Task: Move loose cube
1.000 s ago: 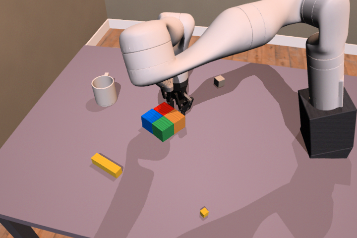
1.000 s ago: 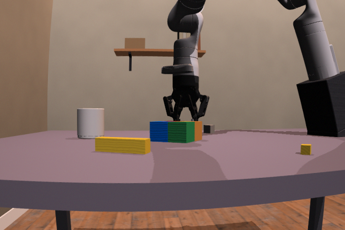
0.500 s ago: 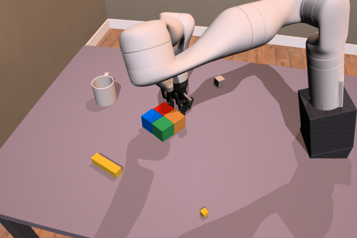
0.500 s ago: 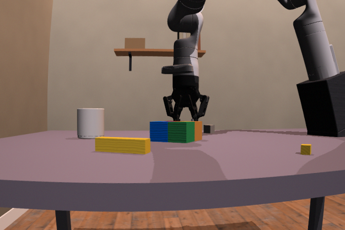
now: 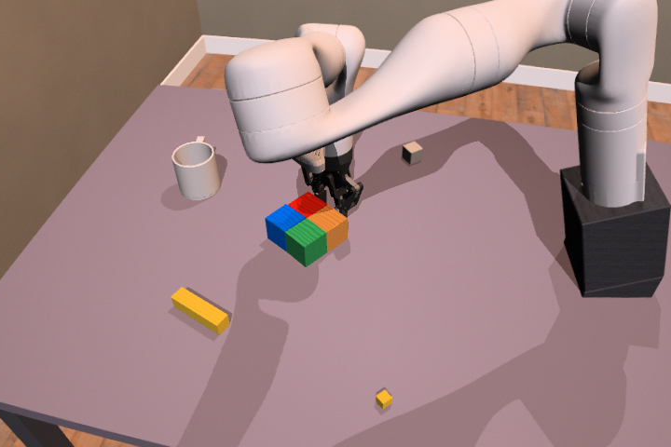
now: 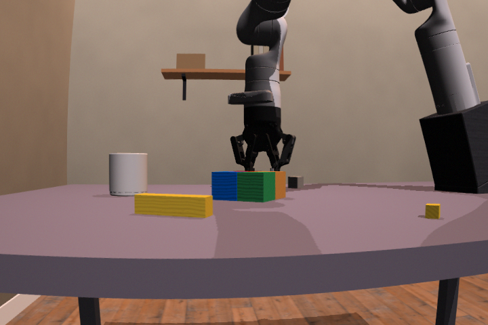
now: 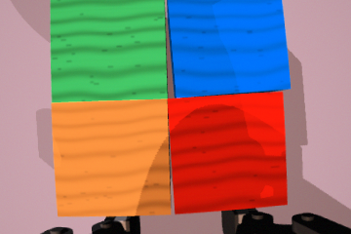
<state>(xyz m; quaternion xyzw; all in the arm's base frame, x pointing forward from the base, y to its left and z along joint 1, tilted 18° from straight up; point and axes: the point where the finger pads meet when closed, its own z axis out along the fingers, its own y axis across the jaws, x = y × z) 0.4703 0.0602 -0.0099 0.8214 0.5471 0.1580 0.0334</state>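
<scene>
My gripper is now 3 cm short of the red cube, 3 cm to the right of it and 1 cm above it. Round my hand: orange cube: 1 cm behind, 4 cm to the left, 1 cm below; blue cube: 5 cm ahead, 7 cm to the left, 1 cm below; green cube: 1 cm ahead, 9 cm to the left, 1 cm below.
</scene>
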